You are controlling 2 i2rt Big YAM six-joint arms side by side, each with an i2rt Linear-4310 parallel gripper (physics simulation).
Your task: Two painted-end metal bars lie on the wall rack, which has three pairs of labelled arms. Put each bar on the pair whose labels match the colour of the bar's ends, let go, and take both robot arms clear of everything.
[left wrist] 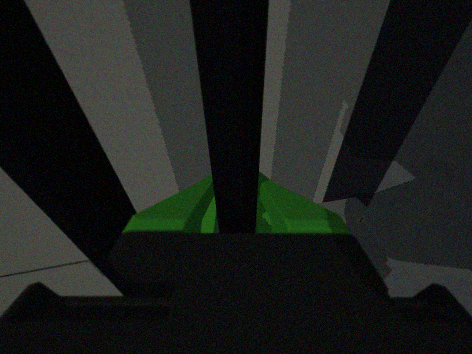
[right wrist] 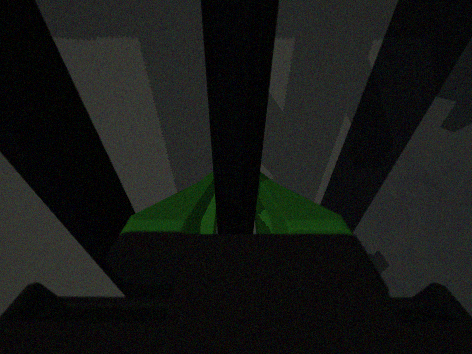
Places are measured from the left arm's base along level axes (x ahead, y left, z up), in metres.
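Where they show: left gripper, fingertip midpoint: (left wrist: 236, 176); right gripper, fingertip midpoint: (right wrist: 236, 176).
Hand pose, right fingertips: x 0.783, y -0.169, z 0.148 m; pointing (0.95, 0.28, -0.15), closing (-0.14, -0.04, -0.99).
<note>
Each offset is from my right fingertips to the top centre of the thing.
The wall rack shows as long dark beams; the middle beam @(dx -0.045, dy +0.065, dz +0.021 m) (left wrist: 235, 100) (right wrist: 240, 100) runs down the centre of each wrist view, across the green fingertips. My left gripper (left wrist: 236, 176) has its green fingers drawn close together behind that beam, shut on a metal bar. My right gripper (right wrist: 236, 176) stands the same way at its own beam, also shut on the metal bar. The beams and the black gripper bodies hide the fingertips and the bar between them. The bar's painted ends and the arm labels cannot be made out.
More dark beams stand on both sides: a left beam @(dx -0.048, dy +0.073, dz +0.095 m) (left wrist: 65, 125) (right wrist: 60, 115) and a right beam (left wrist: 380, 100) (right wrist: 390, 100) in each view. A grey surface (left wrist: 310, 75) (right wrist: 325, 75) with lit and shadowed stripes lies behind them.
</note>
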